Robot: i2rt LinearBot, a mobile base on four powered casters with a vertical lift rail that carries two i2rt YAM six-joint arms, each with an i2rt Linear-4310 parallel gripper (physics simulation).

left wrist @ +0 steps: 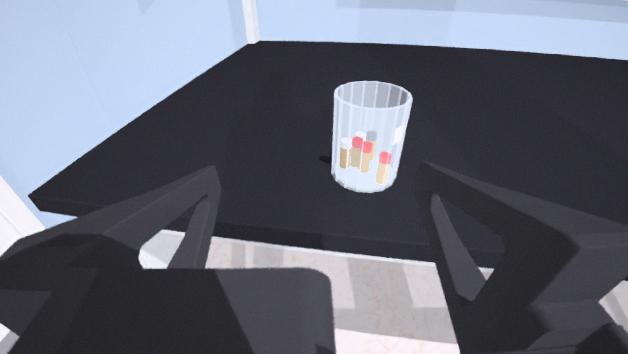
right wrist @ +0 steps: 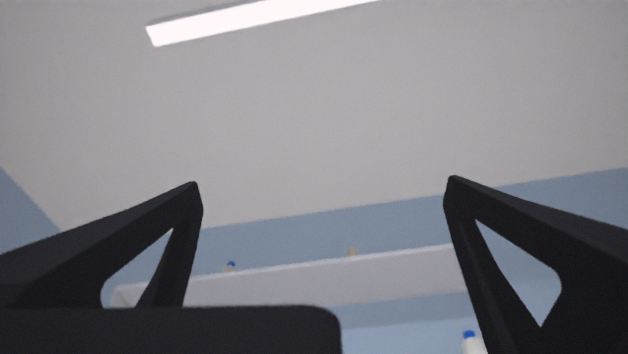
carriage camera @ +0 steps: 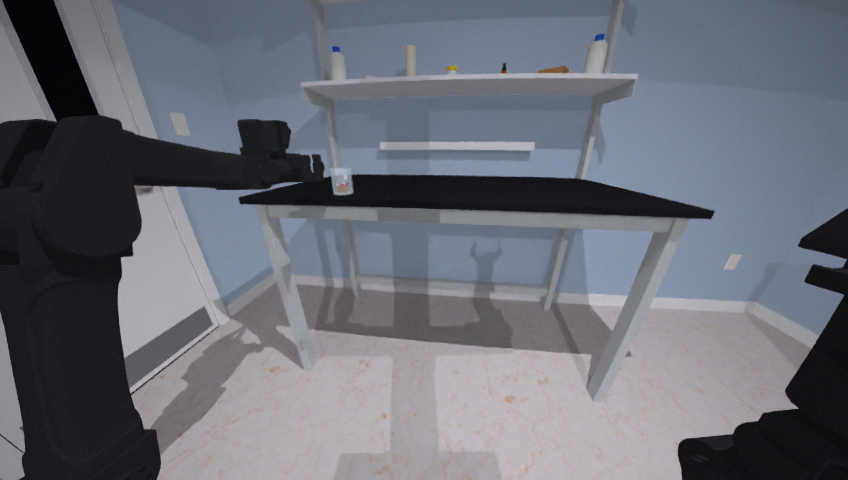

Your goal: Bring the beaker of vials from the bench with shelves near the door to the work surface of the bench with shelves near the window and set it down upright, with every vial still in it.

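A clear beaker (carriage camera: 342, 181) (left wrist: 371, 115) stands upright on the black bench top (carriage camera: 476, 193) (left wrist: 250, 125), near its front left corner. Several vials with red, white and grey caps lean or stand inside it. My left gripper (carriage camera: 321, 168) (left wrist: 317, 174) is open and empty; in the left wrist view the beaker shows ahead between its fingertips, with black bench top around it. My right gripper (right wrist: 322, 192) is open and empty, tilted up towards the ceiling; it also shows in part at the right edge of the carriage view. The bench near the window does not show in these views.
A shelf (carriage camera: 470, 86) above the bench holds white bottles (carriage camera: 337, 64) (carriage camera: 595, 54) with blue caps, a beige cylinder (carriage camera: 410, 60), a yellow-capped jar (carriage camera: 452, 70) and an orange-brown item (carriage camera: 553, 70). A white door (carriage camera: 160, 285) stands at the left. Bench legs (carriage camera: 288, 291) (carriage camera: 637, 309) reach the floor.
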